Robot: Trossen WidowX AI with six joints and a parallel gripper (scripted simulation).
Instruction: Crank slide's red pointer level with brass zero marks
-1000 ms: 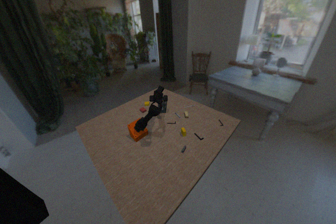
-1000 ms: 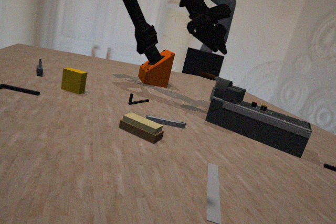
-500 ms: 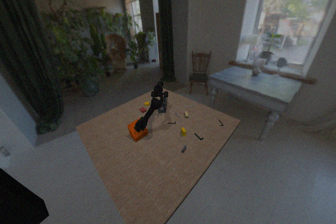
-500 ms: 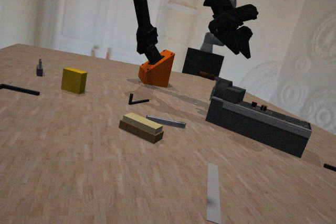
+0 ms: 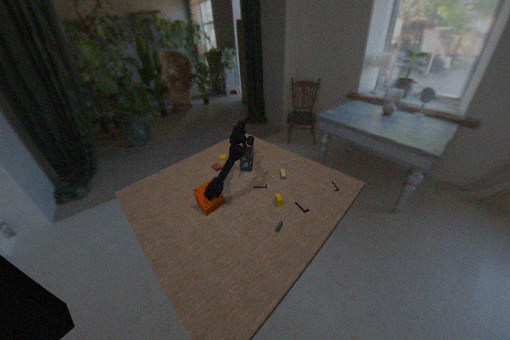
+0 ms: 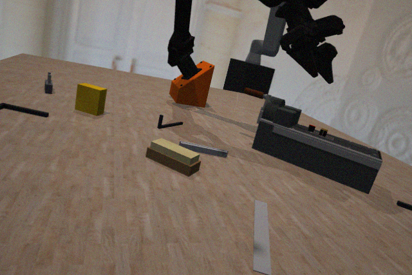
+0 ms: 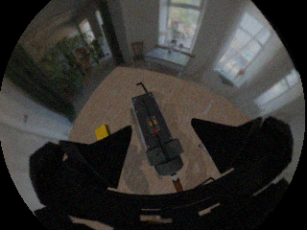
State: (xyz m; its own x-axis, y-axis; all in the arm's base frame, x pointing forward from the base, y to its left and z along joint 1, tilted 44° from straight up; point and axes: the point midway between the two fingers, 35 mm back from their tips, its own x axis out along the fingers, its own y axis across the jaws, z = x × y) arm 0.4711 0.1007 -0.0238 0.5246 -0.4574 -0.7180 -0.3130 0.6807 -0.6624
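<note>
Right now the red pointer is 10 mm ahead of my gripper tip and 110 mm below it. From my gripper tip the other things lie so: brown crank handle (130 mm behind, 80 mm to the right, 70 mm below); red block (180 mm behind, 170 mm to the left, 180 mm below); grey bar (30 mm behind, 240 mm to the right, 190 mm below).
</note>
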